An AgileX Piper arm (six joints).
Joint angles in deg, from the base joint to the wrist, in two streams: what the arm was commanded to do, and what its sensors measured. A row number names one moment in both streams.
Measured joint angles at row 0:
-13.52 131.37 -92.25 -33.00 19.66 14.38
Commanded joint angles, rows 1 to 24:
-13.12 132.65 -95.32 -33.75 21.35 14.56
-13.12 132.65 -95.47 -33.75 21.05 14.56
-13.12 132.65 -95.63 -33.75 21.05 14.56
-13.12 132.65 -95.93 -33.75 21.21 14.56
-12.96 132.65 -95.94 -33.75 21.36 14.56
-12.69 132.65 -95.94 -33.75 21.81 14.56
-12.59 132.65 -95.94 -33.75 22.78 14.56
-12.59 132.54 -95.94 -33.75 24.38 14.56
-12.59 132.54 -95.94 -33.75 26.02 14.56
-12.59 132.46 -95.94 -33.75 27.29 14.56
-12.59 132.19 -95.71 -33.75 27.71 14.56
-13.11 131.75 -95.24 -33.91 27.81 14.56
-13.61 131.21 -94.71 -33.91 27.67 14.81
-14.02 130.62 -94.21 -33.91 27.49 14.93
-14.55 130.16 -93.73 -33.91 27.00 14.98
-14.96 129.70 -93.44 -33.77 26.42 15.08
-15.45 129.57 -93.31 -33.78 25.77 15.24
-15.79 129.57 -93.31 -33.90 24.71 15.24
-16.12 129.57 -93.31 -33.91 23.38 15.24
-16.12 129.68 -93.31 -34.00 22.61 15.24
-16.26 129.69 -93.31 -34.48 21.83 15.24
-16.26 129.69 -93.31 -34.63 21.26 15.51
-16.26 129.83 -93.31 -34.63 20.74 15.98
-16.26 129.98 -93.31 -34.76 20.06 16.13
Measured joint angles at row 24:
-16.23 130.28 -93.59 -34.05 23.21 15.07
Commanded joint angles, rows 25 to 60:
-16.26 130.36 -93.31 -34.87 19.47 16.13
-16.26 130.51 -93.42 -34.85 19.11 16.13
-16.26 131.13 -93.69 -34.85 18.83 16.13
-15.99 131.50 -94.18 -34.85 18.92 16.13
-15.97 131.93 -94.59 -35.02 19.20 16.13
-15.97 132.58 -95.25 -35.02 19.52 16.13
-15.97 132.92 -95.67 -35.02 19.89 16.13
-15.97 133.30 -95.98 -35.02 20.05 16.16
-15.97 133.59 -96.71 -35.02 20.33 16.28
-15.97 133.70 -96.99 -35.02 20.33 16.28
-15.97 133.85 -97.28 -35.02 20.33 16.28
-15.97 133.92 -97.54 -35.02 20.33 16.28
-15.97 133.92 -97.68 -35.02 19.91 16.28
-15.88 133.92 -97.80 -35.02 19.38 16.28
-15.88 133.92 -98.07 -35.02 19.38 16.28
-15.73 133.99 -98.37 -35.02 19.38 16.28
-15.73 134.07 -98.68 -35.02 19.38 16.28
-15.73 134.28 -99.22 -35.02 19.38 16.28
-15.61 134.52 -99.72 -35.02 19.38 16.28
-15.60 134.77 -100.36 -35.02 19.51 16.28
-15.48 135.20 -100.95 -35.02 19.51 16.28
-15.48 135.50 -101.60 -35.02 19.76 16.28
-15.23 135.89 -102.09 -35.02 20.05 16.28
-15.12 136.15 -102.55 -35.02 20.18 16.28
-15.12 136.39 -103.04 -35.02 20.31 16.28
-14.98 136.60 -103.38 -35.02 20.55 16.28
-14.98 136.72 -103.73 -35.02 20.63 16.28
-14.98 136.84 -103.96 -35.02 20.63 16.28
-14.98 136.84 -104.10 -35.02 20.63 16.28
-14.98 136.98 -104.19 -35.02 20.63 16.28
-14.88 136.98 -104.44 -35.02 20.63 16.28
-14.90 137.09 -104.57 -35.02 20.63 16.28
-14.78 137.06 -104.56 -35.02 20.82 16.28
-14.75 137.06 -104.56 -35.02 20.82 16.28
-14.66 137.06 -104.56 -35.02 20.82 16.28
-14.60 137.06 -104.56 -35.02 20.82 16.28
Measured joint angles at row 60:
-14.90 137.01 -104.24 -34.85 20.85 15.98
